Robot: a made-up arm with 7 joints. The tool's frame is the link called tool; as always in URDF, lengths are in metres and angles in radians. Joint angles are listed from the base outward.
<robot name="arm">
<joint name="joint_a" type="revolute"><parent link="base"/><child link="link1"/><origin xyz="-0.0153 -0.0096 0.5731"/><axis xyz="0 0 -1"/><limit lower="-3.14" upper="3.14"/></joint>
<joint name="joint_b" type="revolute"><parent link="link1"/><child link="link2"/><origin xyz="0.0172 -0.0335 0.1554"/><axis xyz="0 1 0"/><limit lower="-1.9" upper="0.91"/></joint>
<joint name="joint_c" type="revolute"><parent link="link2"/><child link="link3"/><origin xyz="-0.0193 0.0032 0.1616"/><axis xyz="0 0 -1"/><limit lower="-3.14" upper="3.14"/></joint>
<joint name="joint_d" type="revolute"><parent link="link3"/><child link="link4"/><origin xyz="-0.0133 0.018 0.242"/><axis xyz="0 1 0"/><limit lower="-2.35" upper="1.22"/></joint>
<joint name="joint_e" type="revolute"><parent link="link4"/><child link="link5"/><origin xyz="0.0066 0.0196 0.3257"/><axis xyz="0 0 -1"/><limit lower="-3.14" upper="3.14"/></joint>
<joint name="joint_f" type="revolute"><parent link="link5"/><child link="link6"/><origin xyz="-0.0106 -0.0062 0.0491"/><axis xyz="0 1 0"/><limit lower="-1.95" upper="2"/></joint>
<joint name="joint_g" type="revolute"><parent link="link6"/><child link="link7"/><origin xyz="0.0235 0.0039 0.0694"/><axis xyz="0 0 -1"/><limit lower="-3.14" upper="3.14"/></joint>
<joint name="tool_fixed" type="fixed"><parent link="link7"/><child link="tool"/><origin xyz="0.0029 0.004 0.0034" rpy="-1.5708 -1.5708 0"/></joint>
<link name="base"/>
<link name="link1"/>
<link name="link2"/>
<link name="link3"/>
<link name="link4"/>
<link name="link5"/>
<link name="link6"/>
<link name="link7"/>
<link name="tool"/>
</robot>
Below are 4 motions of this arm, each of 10 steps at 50 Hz.
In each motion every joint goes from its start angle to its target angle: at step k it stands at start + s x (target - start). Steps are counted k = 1, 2, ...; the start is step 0. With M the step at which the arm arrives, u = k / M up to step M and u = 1 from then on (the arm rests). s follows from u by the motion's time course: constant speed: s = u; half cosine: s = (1 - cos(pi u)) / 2; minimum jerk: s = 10 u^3 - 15 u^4 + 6 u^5.
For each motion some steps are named. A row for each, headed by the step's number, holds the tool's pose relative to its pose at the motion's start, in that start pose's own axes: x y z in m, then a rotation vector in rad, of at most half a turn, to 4 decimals.
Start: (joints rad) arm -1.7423 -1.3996 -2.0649 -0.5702 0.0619 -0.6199 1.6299
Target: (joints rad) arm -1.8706 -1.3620 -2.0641 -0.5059 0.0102 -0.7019 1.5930
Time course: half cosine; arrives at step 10
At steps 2, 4, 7, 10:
2: 0.0061 -0.0004 -0.0053 0.0104 0.0138 0.0049
4: 0.0217 -0.0011 -0.0196 0.0378 0.0500 0.0178
7: 0.0487 -0.0017 -0.0463 0.0870 0.1149 0.0410
10: 0.0607 -0.0016 -0.0590 0.1096 0.1448 0.0517

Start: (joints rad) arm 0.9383 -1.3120 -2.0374 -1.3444 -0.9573 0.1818 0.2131
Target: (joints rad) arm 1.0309 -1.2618 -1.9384 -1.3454 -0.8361 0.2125 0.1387
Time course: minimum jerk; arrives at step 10
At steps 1, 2, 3, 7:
1: -0.0002 0.0004 -0.0002 -0.0013 0.0000 0.0013
2: -0.0013 0.0026 -0.0013 -0.0090 -0.0001 0.0086
3: -0.0038 0.0073 -0.0037 -0.0253 -0.0001 0.0243
7: -0.0218 0.0374 -0.0201 -0.1289 0.0006 0.1263

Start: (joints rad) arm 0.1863 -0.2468 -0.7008 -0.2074 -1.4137 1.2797 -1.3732
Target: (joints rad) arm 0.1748 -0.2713 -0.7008 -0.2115 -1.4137 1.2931 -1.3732
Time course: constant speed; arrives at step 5
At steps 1, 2, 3, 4, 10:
1: 0.0012 0.0040 0.0002 -0.0042 0.0032 0.0048
2: 0.0023 0.0081 0.0005 -0.0084 0.0064 0.0097
3: 0.0035 0.0121 0.0007 -0.0127 0.0096 0.0145
4: 0.0046 0.0162 0.0009 -0.0170 0.0128 0.0193
10: 0.0056 0.0202 0.0011 -0.0212 0.0159 0.0241

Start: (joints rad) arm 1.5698 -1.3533 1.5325 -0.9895 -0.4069 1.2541 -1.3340
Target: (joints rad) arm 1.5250 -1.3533 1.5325 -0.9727 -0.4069 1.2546 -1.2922
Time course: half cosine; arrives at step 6
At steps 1, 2, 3, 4, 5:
1: 0.0014 -0.0006 -0.0019 -0.0007 0.0035 0.0004
2: 0.0051 -0.0022 -0.0072 -0.0025 0.0131 0.0016
3: 0.0100 -0.0044 -0.0146 -0.0050 0.0262 0.0034
4: 0.0149 -0.0066 -0.0220 -0.0075 0.0393 0.0053
5: 0.0185 -0.0081 -0.0275 -0.0093 0.0489 0.0068

